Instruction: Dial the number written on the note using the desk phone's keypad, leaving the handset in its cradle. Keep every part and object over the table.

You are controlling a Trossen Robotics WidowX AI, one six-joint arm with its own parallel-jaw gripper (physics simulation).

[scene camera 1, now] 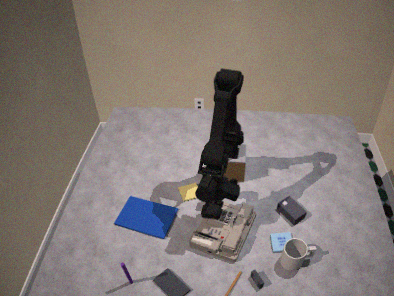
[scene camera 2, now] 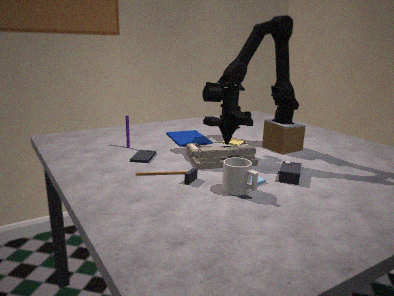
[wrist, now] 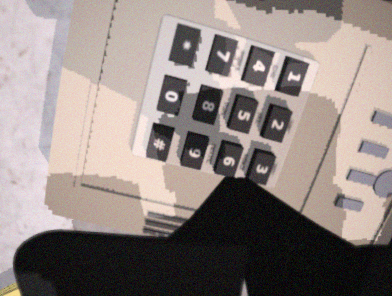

Scene:
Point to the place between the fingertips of my gripper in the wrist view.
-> At 234, 188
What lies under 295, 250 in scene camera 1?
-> A white mug.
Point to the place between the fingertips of my gripper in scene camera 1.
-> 216, 212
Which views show my gripper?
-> Scene camera 1, scene camera 2 and the wrist view: all of them.

